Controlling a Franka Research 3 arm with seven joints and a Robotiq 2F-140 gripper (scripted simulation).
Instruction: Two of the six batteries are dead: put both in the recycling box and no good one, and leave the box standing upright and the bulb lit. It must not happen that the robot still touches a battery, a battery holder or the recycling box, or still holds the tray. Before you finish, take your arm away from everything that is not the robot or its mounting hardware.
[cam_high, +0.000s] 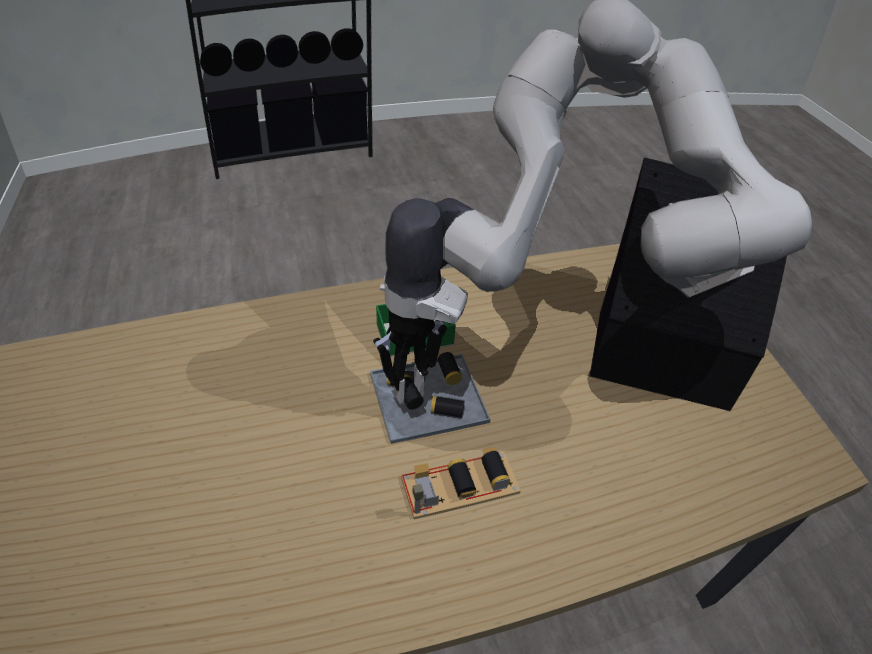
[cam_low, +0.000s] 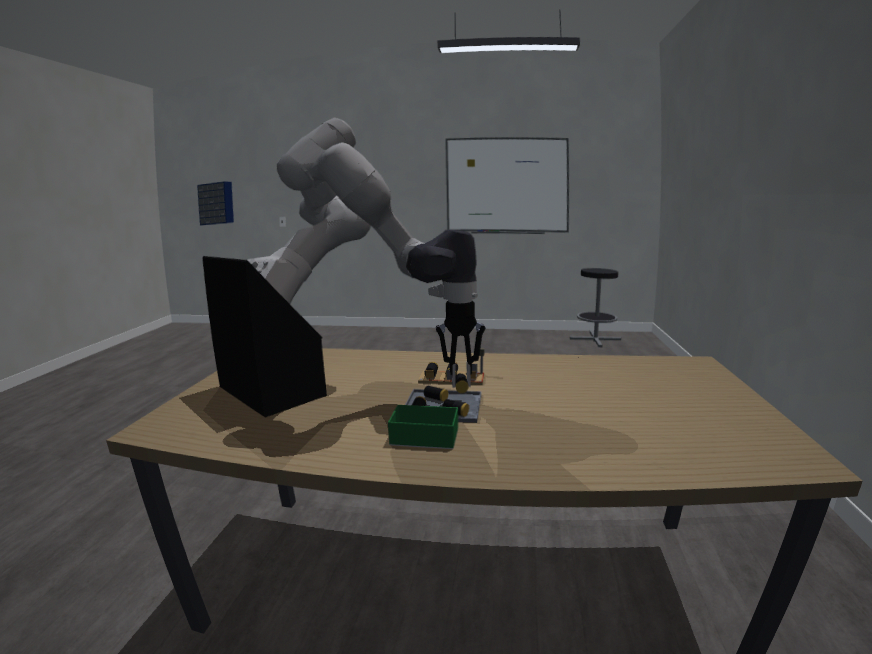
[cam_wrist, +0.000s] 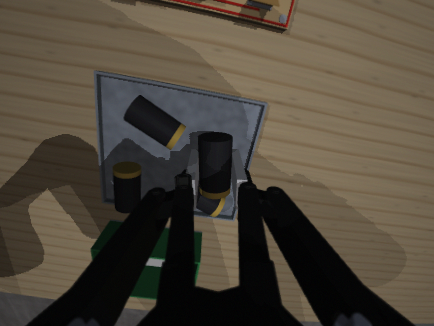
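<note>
Now: the bulb 23 cm to the left of my hand, 2 cm behind it and 1 cm below it. The rest, counted from my hand: grey tray 8 cm below, 4 cm to the right, 4 cm behind; wooden holder board 17 cm to the left, 10 cm behind, 8 cm below; green recycling box 22 cm to the right, 7 cm below.
</note>
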